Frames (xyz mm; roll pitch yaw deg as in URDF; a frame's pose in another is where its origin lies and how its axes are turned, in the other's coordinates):
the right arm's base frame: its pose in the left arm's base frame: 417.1 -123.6 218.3 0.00 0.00 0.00
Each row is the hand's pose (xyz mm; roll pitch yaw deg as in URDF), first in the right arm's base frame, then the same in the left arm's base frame.
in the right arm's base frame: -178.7 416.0 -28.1 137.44 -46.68 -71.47
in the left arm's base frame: 238.4 292.4 190.2 137.44 -46.68 -71.47
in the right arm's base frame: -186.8 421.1 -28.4 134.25 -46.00 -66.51
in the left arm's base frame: 230.3 297.5 189.9 134.25 -46.00 -66.51
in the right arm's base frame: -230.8 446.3 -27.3 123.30 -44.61 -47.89
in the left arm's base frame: 186.3 322.7 191.0 123.30 -44.61 -47.89
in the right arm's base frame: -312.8 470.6 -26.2 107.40 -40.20 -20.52
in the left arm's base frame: 104.3 347.0 192.1 107.40 -40.20 -20.52
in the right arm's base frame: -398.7 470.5 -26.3 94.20 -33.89 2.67
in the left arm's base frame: 18.4 346.9 192.0 94.20 -33.89 2.67
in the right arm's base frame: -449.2 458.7 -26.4 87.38 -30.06 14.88
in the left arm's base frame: -32.1 335.1 191.9 87.38 -30.06 14.88
